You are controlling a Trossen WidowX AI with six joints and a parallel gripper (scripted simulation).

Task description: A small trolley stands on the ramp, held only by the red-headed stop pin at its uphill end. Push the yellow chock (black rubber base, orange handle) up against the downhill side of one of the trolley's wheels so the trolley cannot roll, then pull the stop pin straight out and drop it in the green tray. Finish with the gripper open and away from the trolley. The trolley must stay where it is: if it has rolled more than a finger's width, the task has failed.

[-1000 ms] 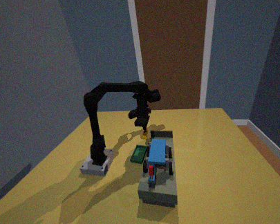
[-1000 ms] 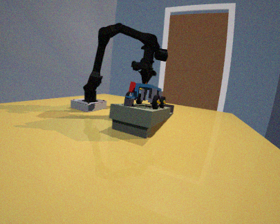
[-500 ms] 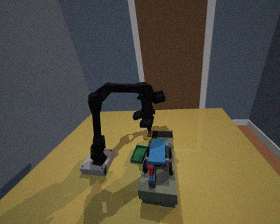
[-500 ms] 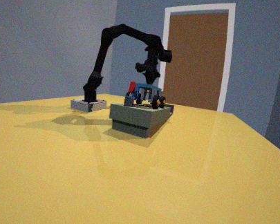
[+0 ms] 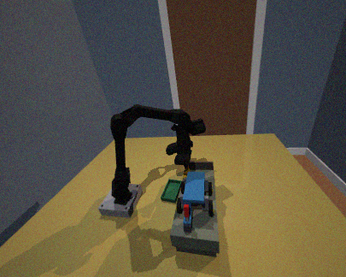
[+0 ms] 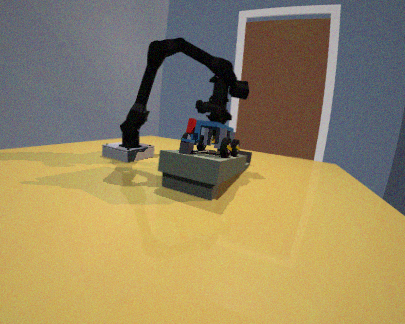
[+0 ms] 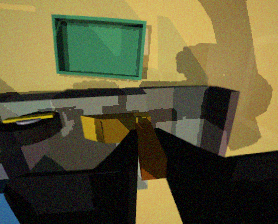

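Now: the red-headed stop pin 260 mm to the right of my gripper tip, 60 mm ahead of it and 20 mm above it. From my gripper tip the other things lie so: green tray 120 mm below, 70 mm behind, 60 mm to the right; blue trolley 150 mm to the right, 70 mm ahead; yellow chock 20 mm to the right, 10 mm below.
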